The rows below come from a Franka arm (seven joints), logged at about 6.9 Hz.
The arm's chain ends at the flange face. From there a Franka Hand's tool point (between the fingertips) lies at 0.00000 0.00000 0.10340 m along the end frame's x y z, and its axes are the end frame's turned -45 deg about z.
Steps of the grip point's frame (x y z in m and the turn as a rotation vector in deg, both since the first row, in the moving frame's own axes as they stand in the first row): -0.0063, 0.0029, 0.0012, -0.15, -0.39, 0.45; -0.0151, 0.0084, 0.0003, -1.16, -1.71, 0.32; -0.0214, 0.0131, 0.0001, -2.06, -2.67, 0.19; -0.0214, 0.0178, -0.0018, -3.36, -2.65, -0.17; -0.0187, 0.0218, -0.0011, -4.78, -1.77, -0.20; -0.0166, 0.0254, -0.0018, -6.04, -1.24, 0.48; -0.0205, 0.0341, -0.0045, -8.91, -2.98, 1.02
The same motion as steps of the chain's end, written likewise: -0.0021, 0.0058, 0.0012, -0.38, -0.17, 0.45; -0.0040, 0.0130, 0.0004, -2.03, -0.39, 0.32; -0.0051, 0.0184, 0.0003, -3.34, -0.43, 0.19; -0.0035, 0.0201, -0.0015, -4.25, 0.50, -0.17; -0.0017, 0.0203, -0.0007, -4.63, 2.13, -0.20; 0.0001, 0.0204, -0.0012, -5.15, 3.39, 0.48; 0.0022, 0.0234, -0.0031, -8.41, 4.19, 1.02
